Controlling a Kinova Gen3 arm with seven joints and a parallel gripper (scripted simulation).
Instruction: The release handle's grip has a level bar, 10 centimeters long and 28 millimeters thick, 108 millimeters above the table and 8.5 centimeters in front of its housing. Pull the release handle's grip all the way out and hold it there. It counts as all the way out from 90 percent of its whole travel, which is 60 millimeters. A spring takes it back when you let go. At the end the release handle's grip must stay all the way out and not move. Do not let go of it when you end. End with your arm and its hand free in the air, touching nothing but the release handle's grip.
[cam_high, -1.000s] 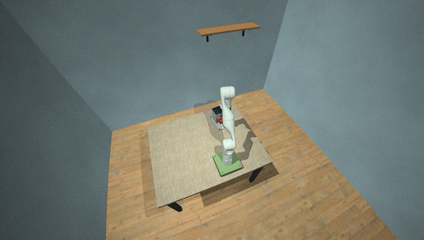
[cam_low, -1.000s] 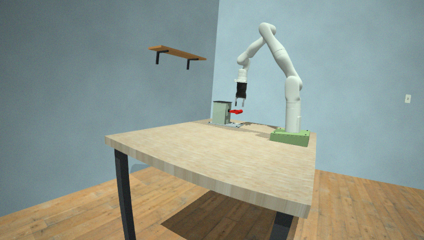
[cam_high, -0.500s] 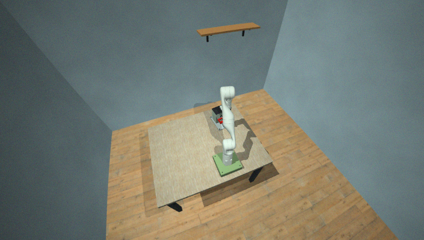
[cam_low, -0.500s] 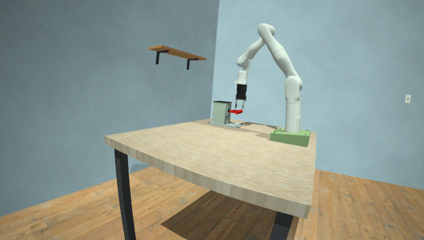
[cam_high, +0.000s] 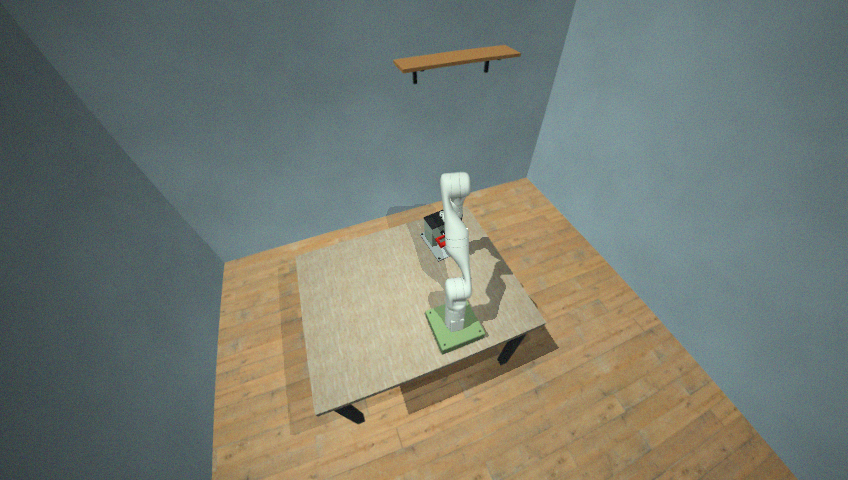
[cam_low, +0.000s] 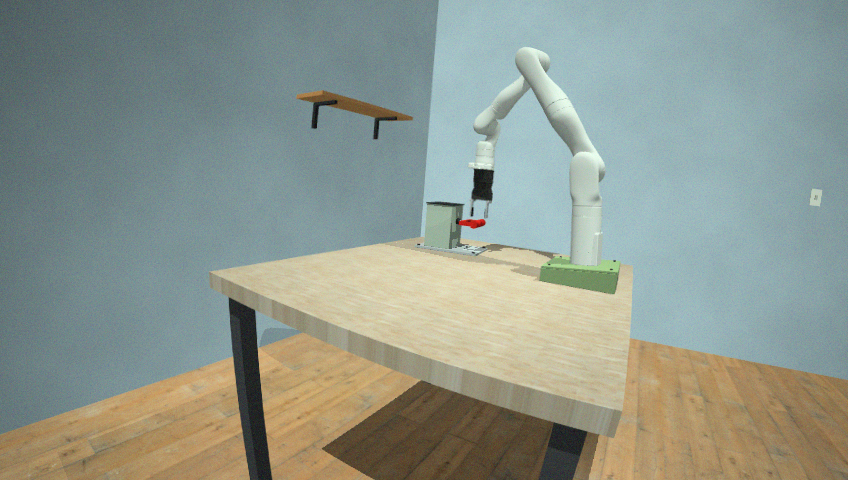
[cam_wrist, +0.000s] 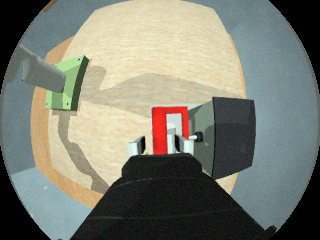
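Now: the base plate 9 cm ahead of my hand, 3 cm to the left of it and 14 cm below it.
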